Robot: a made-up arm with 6 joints.
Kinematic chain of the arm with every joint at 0, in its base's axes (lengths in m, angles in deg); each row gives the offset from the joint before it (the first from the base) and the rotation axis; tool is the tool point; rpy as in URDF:
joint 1: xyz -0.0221 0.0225 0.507 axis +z
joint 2: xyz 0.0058 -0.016 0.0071 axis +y
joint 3: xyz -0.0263 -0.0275 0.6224 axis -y
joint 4: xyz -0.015 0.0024 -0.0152 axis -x
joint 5: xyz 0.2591 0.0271 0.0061 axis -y
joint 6: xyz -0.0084 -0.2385 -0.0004 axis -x
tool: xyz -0.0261 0.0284 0.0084 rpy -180 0 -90
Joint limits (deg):
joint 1: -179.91..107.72
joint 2: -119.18..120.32
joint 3: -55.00..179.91
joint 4: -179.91..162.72
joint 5: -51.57..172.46
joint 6: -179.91..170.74
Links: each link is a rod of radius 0.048 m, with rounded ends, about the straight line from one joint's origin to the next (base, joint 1, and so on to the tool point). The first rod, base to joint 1, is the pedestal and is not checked.
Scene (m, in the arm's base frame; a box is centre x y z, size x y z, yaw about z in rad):
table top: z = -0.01
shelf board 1: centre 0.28 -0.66 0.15 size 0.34 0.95 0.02 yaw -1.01
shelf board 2: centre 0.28 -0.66 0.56 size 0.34 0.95 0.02 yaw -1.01
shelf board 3: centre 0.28 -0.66 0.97 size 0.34 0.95 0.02 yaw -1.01
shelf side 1: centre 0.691 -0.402 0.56 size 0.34 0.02 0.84 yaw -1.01
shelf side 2: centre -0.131 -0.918 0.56 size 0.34 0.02 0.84 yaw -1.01
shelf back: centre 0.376 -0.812 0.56 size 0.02 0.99 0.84 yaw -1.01
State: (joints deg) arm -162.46 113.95 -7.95 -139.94 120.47 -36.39
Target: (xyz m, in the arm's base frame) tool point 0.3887 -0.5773 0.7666
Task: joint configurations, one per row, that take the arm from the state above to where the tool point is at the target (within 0.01 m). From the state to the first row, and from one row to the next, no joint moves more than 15 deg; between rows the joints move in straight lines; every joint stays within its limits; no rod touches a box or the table.
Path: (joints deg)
1: -154.25 100.18 -4.39 -137.35 124.45 -38.05
2: -146.04 86.40 -0.84 -134.76 128.43 -39.71
3: -137.83 72.63 2.72 -132.17 132.41 -41.37
4: -129.62 58.85 6.27 -129.59 136.39 -43.03
5: -121.41 45.08 9.83 -127.00 140.37 -44.69
6: -108.09 47.60 14.39 -137.57 135.81 -43.65
7: -94.76 50.13 18.96 -148.14 131.26 -42.61
8: -81.43 52.66 23.53 -158.71 126.70 -41.57
9: -68.10 55.19 28.09 -169.28 122.15 -40.54

